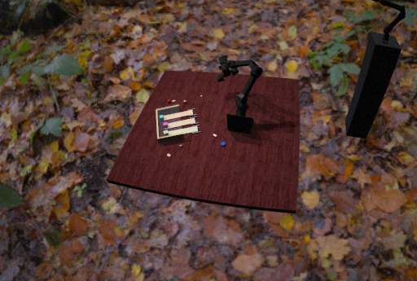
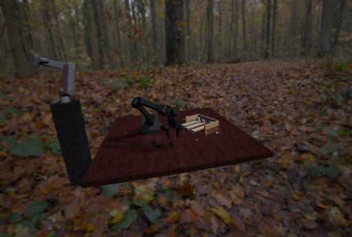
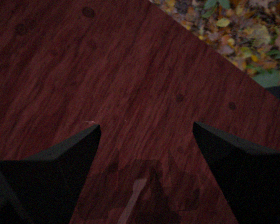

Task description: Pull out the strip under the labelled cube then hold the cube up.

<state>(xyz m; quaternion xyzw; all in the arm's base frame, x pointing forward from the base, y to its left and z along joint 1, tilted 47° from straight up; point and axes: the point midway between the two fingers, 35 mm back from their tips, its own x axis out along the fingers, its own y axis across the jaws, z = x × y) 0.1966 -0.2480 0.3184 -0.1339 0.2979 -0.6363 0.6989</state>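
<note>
My gripper tip is 50 cm to the right of the strip, 27 cm short of it and 11 cm above it.
</note>
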